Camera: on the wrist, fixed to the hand. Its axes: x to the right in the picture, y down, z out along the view.
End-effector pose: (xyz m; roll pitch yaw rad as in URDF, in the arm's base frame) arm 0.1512 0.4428 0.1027 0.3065 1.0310 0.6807
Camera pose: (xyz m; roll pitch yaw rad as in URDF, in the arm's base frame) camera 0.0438 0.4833 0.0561 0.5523 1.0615 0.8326
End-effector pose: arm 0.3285 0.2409 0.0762 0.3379 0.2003 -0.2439
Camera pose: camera 0.3491 0.3402 0.0051 0.4687 0.2328 -0.1669
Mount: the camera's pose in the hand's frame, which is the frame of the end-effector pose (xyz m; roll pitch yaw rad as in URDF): 0.0102 0.0722 -0.1001 0.1159 0.0560 0.0598
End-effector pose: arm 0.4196 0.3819 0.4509 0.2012 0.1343 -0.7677
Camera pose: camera 0.4818 0.4480 0.3666 0.3264 0.1769 -0.6969
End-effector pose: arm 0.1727 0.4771 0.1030 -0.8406 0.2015 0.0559
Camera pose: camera 0.1601 0.4499 -0.0172 -0.7269 0.2834 0.0539
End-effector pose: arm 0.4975 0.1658 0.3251 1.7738 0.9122 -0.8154
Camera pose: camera 0.6118 0.1662 0.3727 1.9374 0.8413 -0.7512
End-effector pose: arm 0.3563 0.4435 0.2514 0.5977 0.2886 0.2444
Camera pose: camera 0.3261 0.5555 0.2081 0.7365 0.3003 0.3291
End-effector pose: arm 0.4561 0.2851 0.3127 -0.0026 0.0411 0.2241
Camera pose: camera 0.4460 0.3566 0.2121 0.1158 0.0972 0.2839
